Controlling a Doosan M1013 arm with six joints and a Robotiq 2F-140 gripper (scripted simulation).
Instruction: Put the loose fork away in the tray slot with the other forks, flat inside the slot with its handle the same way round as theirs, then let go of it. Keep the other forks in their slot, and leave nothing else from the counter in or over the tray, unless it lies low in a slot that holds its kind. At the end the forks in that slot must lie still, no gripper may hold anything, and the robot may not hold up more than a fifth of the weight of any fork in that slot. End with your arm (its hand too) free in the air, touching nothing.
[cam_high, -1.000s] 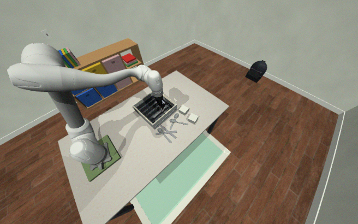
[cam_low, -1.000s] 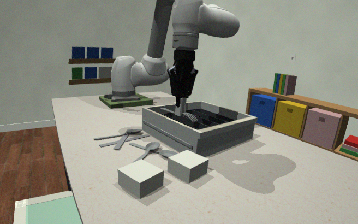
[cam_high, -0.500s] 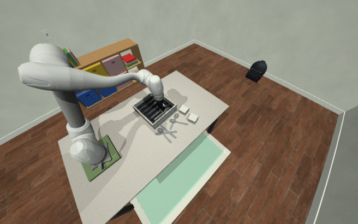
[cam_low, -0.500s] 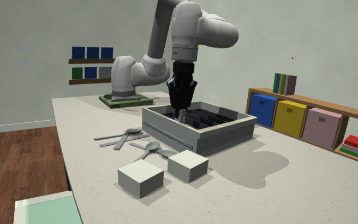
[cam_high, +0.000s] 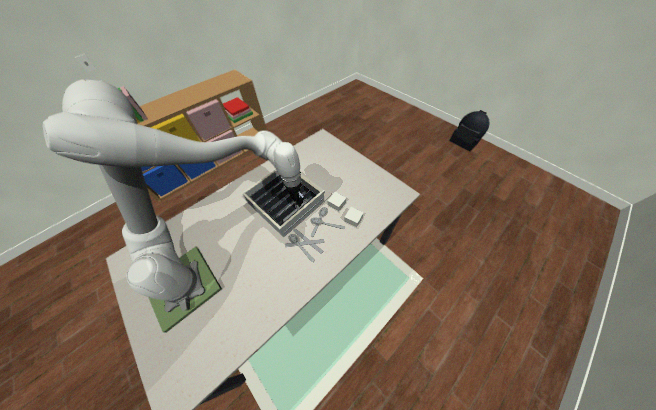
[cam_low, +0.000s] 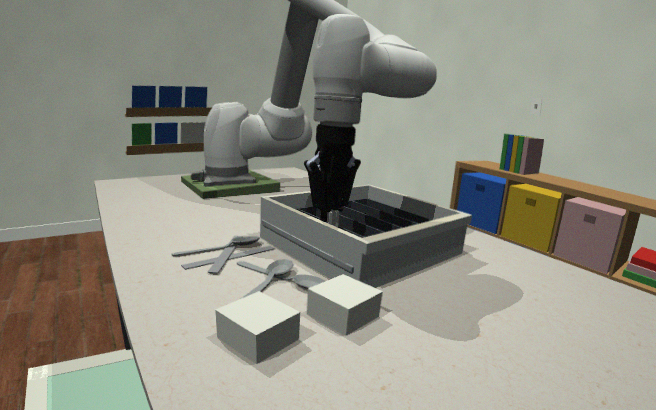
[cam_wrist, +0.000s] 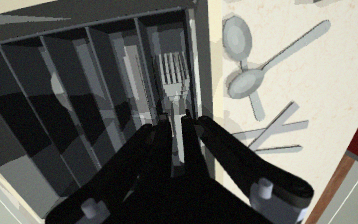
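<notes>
Now: hand 110 mm to the right of the cutlery tray, 50 mm past it and 20 mm above it.
</notes>
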